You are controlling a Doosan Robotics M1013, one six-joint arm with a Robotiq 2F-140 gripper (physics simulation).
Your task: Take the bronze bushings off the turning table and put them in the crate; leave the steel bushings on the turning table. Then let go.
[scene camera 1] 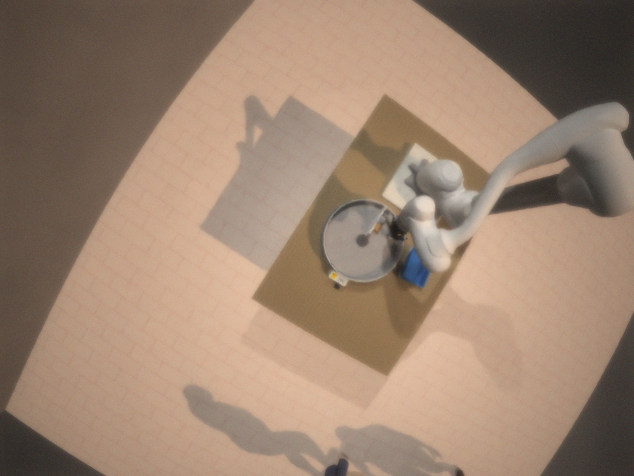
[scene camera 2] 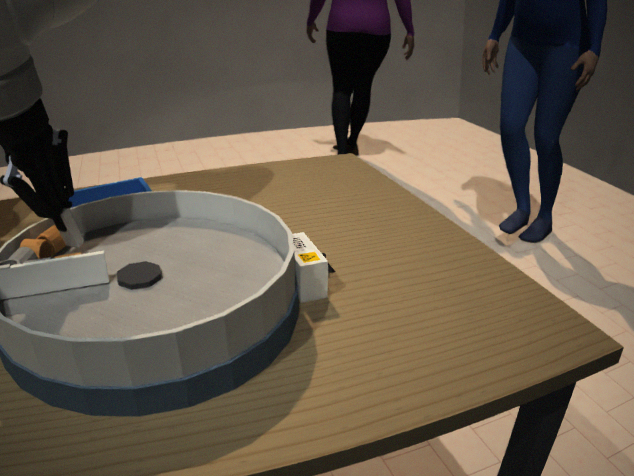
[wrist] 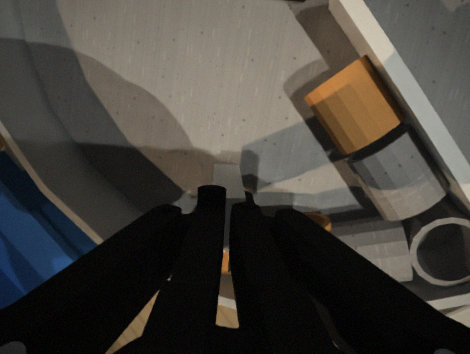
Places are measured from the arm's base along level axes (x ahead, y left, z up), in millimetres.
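Where they show: gripper, between the fingertips: (scene camera 1: pixel 389 237) (scene camera 2: pixel 75 243) (wrist: pixel 225 184); arm's base, origin of its link: (scene camera 1: pixel 425 181).
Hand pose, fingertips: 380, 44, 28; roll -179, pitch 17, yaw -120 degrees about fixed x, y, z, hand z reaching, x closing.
Things, the pixels of their top centre, and the offset from my fingertips, as dx, dy, dz. "spot": a spot on its surface instead. Level surfaces: height alone.
- bronze bushing, centre of its top: (wrist: pixel 356 107) (scene camera 1: pixel 378 227) +12, -89, +23
- blue crate, centre of its top: (wrist: pixel 6 274) (scene camera 2: pixel 104 196) (scene camera 1: pixel 419 267) +4, +247, -18
- white divider, a spot on its surface: (wrist: pixel 420 105) (scene camera 2: pixel 54 259) spot: +1, -114, +31
- white control box, a spot on its surface: (scene camera 2: pixel 311 279) spot: +344, -109, -34
- wooden table, height of its surface: dz -68
My gripper (scene camera 2: pixel 72 233) (wrist: pixel 225 184) is shut and empty, its fingertips low inside the rim of the grey turning table (scene camera 1: pixel 353 263) (scene camera 2: pixel 153 358) (wrist: pixel 135 65). One bronze bushing (wrist: pixel 355 107) (scene camera 1: pixel 377 228) lies against the white divider, next to a steel bushing (wrist: pixel 400 175). Another steel bushing (wrist: pixel 377 245) lies near an upright steel one (wrist: pixel 418 260). Two bronze bushings (scene camera 2: pixel 35 247) (scene camera 2: pixel 53 239) show beside the fingers in scene camera 2; in the wrist view the fingers mostly hide them. The blue crate (scene camera 1: pixel 415 270) (scene camera 2: pixel 110 190) (wrist: pixel 30 235) stands just outside the rim; its contents are hidden.
The white divider (scene camera 2: pixel 56 274) (wrist: pixel 420 105) rises beside the bushings. A white control box (scene camera 1: pixel 337 278) (scene camera 2: pixel 311 279) is on the turning table's outer side. A white plate (scene camera 1: pixel 396 190) lies under the arm on the wooden table (scene camera 1: pixel 332 312) (scene camera 2: pixel 435 327). Two people (scene camera 2: pixel 358 66) (scene camera 2: pixel 542 102) stand beyond it.
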